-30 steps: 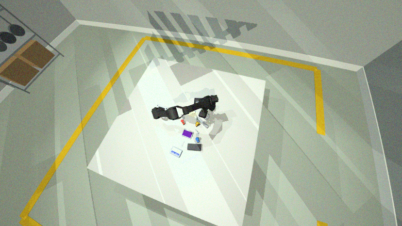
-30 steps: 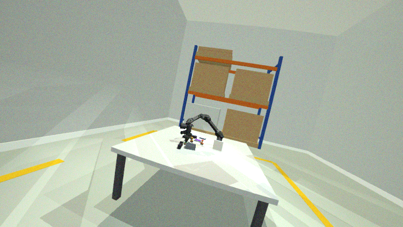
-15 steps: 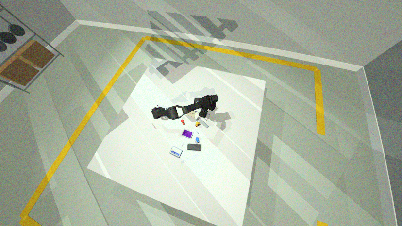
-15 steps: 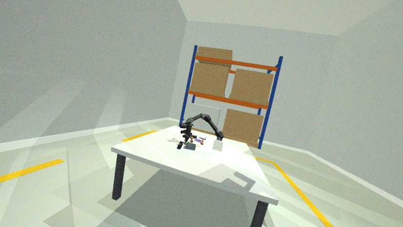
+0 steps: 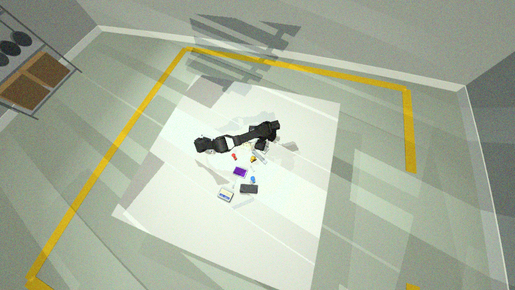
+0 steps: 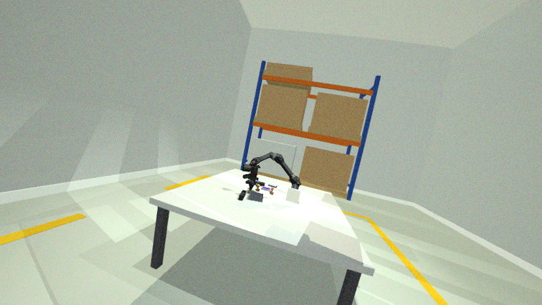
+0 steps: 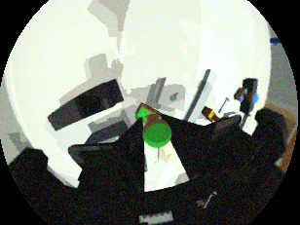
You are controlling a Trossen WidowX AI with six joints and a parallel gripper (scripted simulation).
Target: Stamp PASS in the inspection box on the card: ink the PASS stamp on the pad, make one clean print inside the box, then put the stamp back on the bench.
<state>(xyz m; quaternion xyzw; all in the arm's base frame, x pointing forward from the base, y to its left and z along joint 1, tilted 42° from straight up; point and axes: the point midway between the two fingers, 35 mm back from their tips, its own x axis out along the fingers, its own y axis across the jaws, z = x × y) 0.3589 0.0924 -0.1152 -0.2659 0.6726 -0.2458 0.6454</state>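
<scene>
My gripper tip is now 20 mm short of the white block, 40 mm to the left of it and 20 mm above it. From my gripper tip the other things lie so: green-knobbed stamp (right at my gripper tip); then grey tray (80 mm behind, 70 mm to the left, 30 mm below); then grey bar (10 mm ahead, 100 mm to the right, 30 mm below).
</scene>
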